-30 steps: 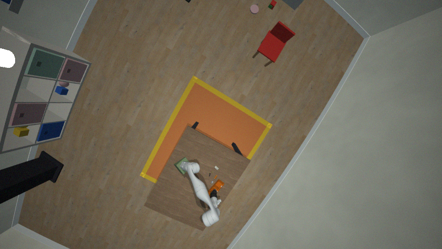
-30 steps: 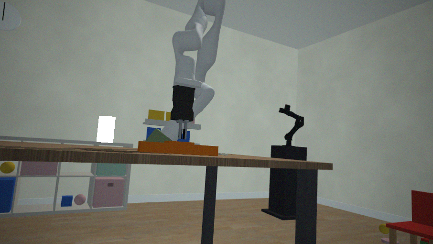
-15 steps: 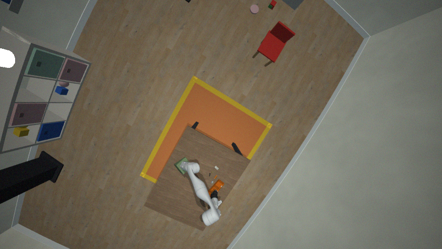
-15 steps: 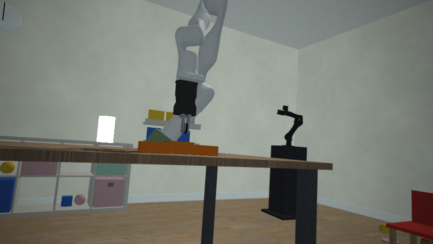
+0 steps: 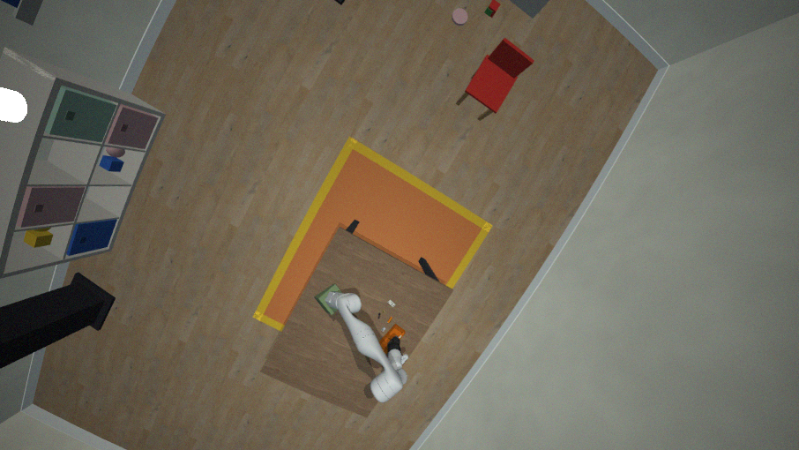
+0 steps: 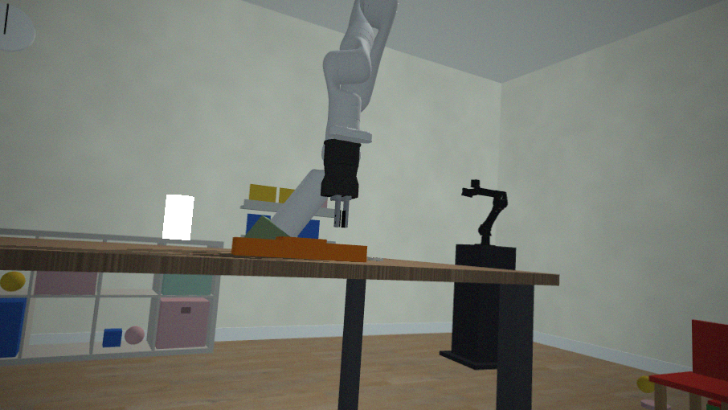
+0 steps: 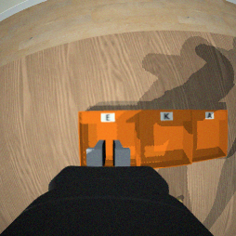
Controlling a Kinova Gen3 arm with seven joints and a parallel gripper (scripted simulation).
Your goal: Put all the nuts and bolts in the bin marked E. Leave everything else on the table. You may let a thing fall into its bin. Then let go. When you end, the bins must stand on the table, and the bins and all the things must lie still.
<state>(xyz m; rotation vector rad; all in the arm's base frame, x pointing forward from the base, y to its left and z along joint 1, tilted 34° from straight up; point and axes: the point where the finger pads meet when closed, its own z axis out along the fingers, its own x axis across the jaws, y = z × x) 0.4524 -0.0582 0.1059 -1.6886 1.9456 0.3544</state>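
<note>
Now: hand 16 cm past the dark bolt, 8 cm above it and 4 cm to the right of it. The rest, counted from my hand: orange marker 8 cm below, 8 cm behind, 5 cm to the left; orange bin 8 cm to the right, 7 cm below; white sharpener-like piece 8 cm below, 8 cm behind, 3 cm to the right.
</note>
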